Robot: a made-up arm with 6 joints. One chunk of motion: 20 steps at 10 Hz.
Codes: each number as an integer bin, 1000 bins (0 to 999) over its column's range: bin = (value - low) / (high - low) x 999, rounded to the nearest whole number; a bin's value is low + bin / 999 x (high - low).
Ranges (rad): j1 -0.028..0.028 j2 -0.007..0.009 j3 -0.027..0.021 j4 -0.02..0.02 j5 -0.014..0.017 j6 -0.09..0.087
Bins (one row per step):
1: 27 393 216 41 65 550
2: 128 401 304 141 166 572
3: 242 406 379 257 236 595
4: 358 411 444 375 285 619
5: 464 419 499 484 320 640
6: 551 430 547 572 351 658
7: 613 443 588 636 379 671
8: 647 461 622 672 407 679
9: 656 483 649 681 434 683
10: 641 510 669 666 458 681
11: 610 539 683 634 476 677
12: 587 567 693 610 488 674
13: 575 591 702 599 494 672
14: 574 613 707 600 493 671
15: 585 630 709 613 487 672
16: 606 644 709 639 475 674
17: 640 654 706 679 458 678
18: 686 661 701 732 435 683
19: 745 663 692 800 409 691
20: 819 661 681 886 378 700
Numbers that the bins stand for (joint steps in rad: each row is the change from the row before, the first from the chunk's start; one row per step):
1: -0.02649 -0.00071 -0.01662 -0.01836 -0.01198 0.00745
2: -0.02082 -0.00058 -0.01239 -0.01435 -0.00885 0.01135
3: -0.01443 -0.00050 -0.00879 -0.00971 -0.00668 0.01542
4: -0.00793 -0.00042 -0.00567 -0.00498 -0.00516 0.01967
5: -0.00199 -0.00029 -0.00302 -0.00062 -0.00407 0.02339
6: 0.00289 -0.00011 -0.00072 0.00290 -0.00311 0.02658
7: 0.00636 0.00010 0.00125 0.00547 -0.00224 0.02889
8: 0.00827 0.00038 0.00289 0.00691 -0.00137 0.03030
9: 0.00877 0.00074 0.00418 0.00727 -0.00053 0.03101
10: 0.00793 0.00117 0.00514 0.00667 0.00021 0.03066
11: 0.00619 0.00163 0.00582 0.00539 0.00077 0.02995
12: 0.00490 0.00208 0.00630 0.00442 0.00114 0.02942
13: 0.00423 0.00247 0.00673 0.00398 0.00133 0.02906
14: 0.00418 0.00282 0.00697 0.00402 0.00130 0.02889
15: 0.00479 0.00309 0.00707 0.00454 0.00111 0.02906
16: 0.00597 0.00331 0.00707 0.00559 0.00074 0.02942
17: 0.00788 0.00347 0.00692 0.00719 0.00021 0.03013
18: 0.01045 0.00359 0.00668 0.00931 -0.00050 0.03101
19: 0.01376 0.00362 0.00625 0.01203 -0.00131 0.03243
20: 0.01791 0.00359 0.00572 0.01548 -0.00227 0.03402

